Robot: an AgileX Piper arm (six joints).
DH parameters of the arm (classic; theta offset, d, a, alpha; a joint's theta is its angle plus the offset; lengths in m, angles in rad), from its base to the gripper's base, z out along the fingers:
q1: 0 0.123 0 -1.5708
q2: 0.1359 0 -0.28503 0
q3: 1.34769 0 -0.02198 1.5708
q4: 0 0.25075 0 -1.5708
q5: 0 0 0 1.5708
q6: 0 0.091 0 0
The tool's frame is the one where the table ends.
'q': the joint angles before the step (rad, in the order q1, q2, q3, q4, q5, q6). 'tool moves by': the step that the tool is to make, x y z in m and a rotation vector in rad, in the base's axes. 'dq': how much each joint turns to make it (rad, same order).
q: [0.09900, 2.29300, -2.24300, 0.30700, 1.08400, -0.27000]
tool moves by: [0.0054, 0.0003, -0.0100, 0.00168, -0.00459, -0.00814]
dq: [0.00010, 0.02314, -0.00232, 0.00092, -0.02685, 0.00017]
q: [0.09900, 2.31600, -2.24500, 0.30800, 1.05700, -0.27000]
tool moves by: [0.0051, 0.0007, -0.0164, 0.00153, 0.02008, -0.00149]
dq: [-0.00001, 0.03310, -0.00034, 0.00496, -0.01276, -0.00292]
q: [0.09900, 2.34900, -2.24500, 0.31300, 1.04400, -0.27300]
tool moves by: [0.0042, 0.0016, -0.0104, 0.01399, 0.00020, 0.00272]
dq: [0.00001, 0.02327, -0.00138, 0.01997, -0.02090, -0.01194]
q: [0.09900, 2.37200, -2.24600, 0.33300, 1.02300, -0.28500]
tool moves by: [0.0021, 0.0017, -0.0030, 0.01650, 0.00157, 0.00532]
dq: [0.00001, 0.01427, -0.01371, 0.01990, 0.00141, -0.00681]
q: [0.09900, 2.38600, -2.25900, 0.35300, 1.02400, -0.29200]
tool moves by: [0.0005, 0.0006, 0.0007, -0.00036, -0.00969, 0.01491]
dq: [-0.00004, 0.00169, -0.00448, 0.00807, -0.00119, -0.01913]
